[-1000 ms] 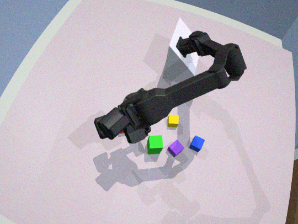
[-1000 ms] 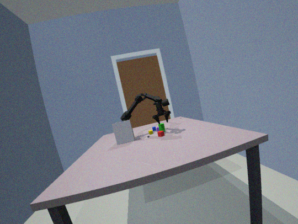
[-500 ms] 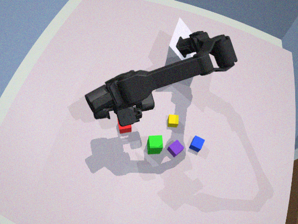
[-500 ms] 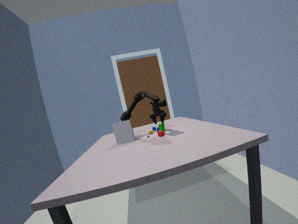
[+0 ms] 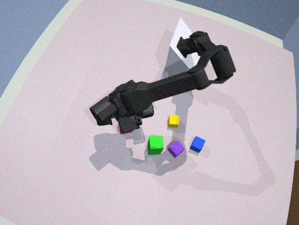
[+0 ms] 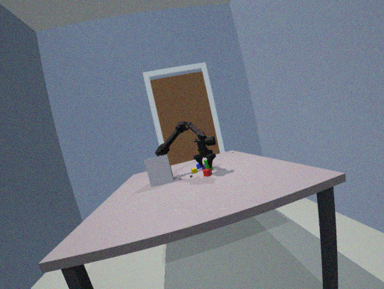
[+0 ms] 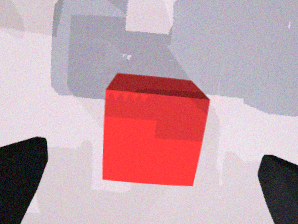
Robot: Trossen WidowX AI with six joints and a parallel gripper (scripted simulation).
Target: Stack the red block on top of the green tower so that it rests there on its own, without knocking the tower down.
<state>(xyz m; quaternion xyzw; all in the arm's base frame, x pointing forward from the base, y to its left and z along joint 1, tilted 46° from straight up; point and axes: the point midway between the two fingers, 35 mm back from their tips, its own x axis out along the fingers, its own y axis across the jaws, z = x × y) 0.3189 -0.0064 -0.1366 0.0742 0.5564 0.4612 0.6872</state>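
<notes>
Now: gripper tip 40 mm above the red block. From my gripper tip the other things lie so: green block 40 mm ahead, 130 mm to the left, 10 mm above; yellow block 90 mm behind, 160 mm to the left, 40 mm below; tiny grey cube 120 mm behind, 60 mm to the left, 50 mm below.
</notes>
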